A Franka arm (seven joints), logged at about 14 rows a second.
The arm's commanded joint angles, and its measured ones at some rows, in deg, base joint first. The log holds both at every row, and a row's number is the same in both.
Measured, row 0:
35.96 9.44 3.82 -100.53 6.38 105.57 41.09
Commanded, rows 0 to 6:
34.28 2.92 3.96 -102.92 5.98 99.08 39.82
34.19 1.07 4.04 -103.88 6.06 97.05 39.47
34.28 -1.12 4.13 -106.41 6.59 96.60 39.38
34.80 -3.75 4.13 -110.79 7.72 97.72 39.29
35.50 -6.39 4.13 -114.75 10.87 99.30 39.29
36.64 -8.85 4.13 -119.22 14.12 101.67 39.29
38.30 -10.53 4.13 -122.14 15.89 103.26 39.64
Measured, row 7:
36.38 -4.46 4.06 -112.57 12.04 98.42 41.06
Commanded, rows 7 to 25:
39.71 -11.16 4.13 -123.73 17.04 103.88 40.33
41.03 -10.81 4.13 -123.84 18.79 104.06 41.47
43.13 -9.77 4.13 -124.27 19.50 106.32 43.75
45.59 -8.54 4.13 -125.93 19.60 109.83 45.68
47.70 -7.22 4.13 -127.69 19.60 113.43 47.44
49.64 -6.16 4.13 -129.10 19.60 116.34 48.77
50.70 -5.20 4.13 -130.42 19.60 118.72 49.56
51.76 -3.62 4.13 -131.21 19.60 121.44 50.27
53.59 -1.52 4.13 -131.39 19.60 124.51 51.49
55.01 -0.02 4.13 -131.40 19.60 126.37 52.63
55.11 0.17 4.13 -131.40 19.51 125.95 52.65
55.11 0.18 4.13 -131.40 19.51 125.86 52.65
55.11 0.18 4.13 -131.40 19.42 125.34 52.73
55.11 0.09 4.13 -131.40 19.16 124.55 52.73
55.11 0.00 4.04 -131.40 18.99 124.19 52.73
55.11 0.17 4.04 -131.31 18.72 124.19 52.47
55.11 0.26 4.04 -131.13 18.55 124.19 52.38
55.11 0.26 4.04 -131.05 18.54 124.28 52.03
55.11 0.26 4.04 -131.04 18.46 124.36 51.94
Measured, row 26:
55.18 0.88 4.16 -131.18 18.53 125.10 51.75
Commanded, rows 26 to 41:
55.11 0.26 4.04 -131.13 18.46 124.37 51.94
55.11 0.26 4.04 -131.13 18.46 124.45 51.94
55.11 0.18 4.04 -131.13 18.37 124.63 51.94
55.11 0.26 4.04 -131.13 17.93 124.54 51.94
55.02 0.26 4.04 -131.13 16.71 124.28 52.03
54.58 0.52 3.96 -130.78 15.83 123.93 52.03
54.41 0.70 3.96 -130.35 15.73 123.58 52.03
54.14 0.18 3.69 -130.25 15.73 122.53 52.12
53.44 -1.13 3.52 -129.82 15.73 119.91 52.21
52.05 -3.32 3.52 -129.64 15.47 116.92 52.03
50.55 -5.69 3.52 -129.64 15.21 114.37 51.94
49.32 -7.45 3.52 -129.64 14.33 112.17 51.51
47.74 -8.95 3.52 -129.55 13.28 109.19 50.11
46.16 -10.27 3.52 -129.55 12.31 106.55 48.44
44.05 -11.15 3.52 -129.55 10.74 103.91 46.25
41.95 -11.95 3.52 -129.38 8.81 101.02 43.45
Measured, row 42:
45.50 -9.69 3.30 -128.75 11.36 104.70 48.13
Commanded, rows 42 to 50:
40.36 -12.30 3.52 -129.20 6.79 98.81 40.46
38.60 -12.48 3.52 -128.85 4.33 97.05 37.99
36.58 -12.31 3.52 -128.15 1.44 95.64 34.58
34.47 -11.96 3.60 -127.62 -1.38 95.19 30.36
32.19 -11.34 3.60 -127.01 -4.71 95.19 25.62
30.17 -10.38 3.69 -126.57 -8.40 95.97 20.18
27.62 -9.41 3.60 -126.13 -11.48 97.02 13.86
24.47 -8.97 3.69 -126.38 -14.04 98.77 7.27
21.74 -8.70 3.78 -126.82 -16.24 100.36 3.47
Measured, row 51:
26.00 -10.27 3.02 -127.63 -12.92 98.52 10.85
